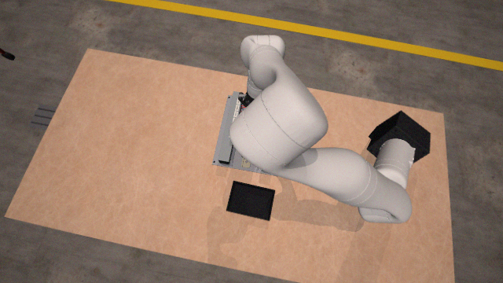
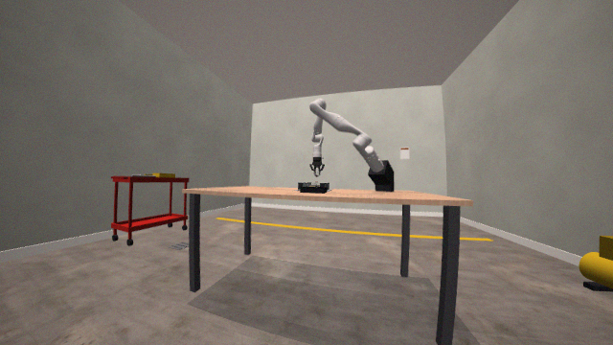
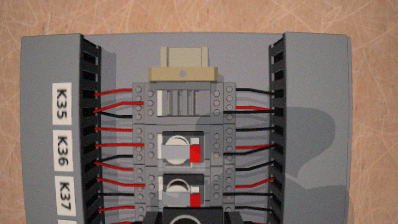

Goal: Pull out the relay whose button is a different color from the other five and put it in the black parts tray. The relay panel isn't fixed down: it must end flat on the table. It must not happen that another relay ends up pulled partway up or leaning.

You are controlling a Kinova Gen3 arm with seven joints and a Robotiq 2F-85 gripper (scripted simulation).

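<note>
Right now the black parts tray is 29 cm to the left of my hand, 15 cm behind it and 12 cm below it. The rest, counted from my hand: dark relay 1 cm below; grey relay panel 11 cm below, 5 cm to the left, 1 cm behind.
</note>
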